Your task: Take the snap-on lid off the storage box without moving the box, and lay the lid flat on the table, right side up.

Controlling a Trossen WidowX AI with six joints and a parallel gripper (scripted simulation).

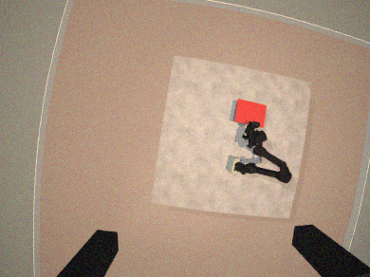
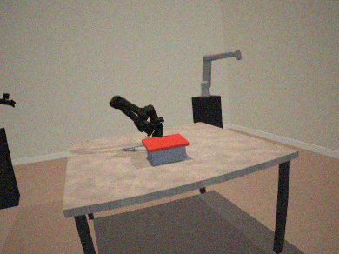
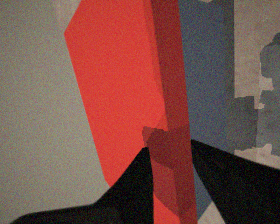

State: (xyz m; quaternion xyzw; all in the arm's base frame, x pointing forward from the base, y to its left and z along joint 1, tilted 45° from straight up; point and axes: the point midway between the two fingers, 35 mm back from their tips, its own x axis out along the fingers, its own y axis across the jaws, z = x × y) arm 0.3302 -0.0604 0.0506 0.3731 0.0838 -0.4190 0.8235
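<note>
Right now my gripper tip is 8 cm short of the lid and 1 cm to the left of it. Round my gripper tip: storage box (7 cm ahead, 1 cm to the right, 6 cm below).
</note>
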